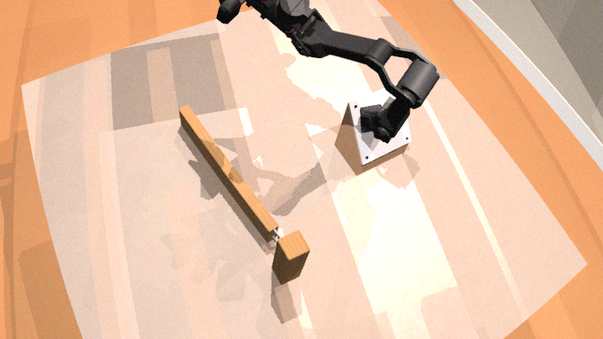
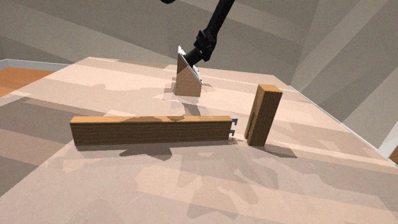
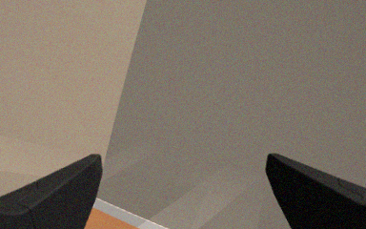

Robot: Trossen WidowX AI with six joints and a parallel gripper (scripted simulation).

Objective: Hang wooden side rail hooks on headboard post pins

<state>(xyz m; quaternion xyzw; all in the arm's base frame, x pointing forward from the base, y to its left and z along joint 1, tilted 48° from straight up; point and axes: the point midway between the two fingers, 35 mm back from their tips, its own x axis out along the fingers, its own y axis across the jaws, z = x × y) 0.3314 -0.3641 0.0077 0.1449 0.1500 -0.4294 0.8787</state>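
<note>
The headboard post is 520 mm to the left of my gripper tip, 390 mm below it and 10 mm ahead of it.
</note>
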